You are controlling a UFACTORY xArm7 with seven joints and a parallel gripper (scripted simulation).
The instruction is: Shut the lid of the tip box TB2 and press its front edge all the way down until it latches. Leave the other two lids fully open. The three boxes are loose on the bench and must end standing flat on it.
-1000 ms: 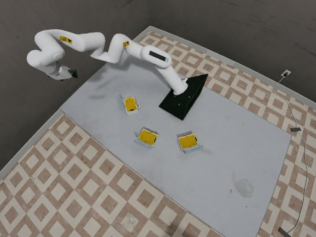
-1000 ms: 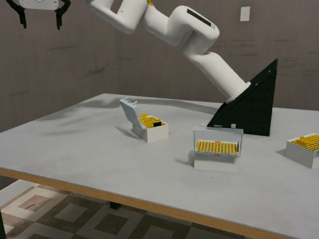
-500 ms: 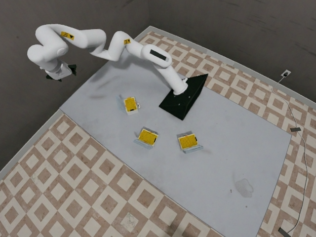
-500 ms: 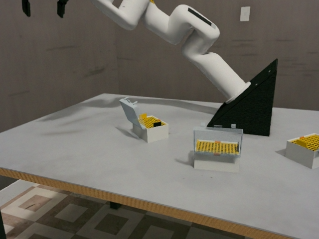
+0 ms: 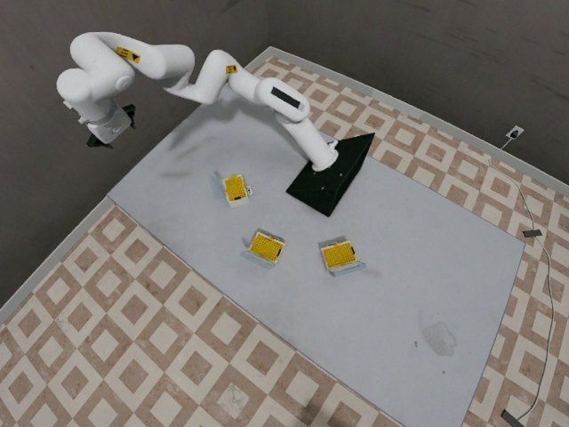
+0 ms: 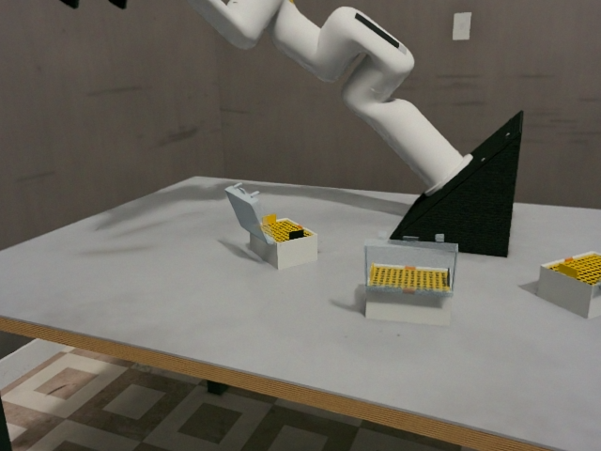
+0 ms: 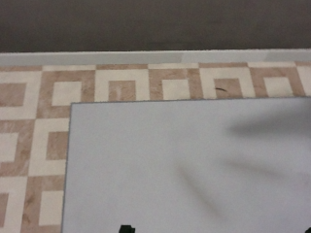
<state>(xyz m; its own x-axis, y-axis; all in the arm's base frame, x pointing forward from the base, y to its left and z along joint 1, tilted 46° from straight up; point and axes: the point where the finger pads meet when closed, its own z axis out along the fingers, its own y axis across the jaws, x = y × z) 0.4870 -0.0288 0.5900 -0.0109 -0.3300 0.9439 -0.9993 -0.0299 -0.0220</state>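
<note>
My gripper is now 36 cm above the lid, 16 cm to the right of it and 14 cm past it. Also, from my hand: white label tag 45 cm below, 25 cm behind, 23 cm to the left; tip box 39 cm below, 19 cm to the left, 19 cm behind.
</note>
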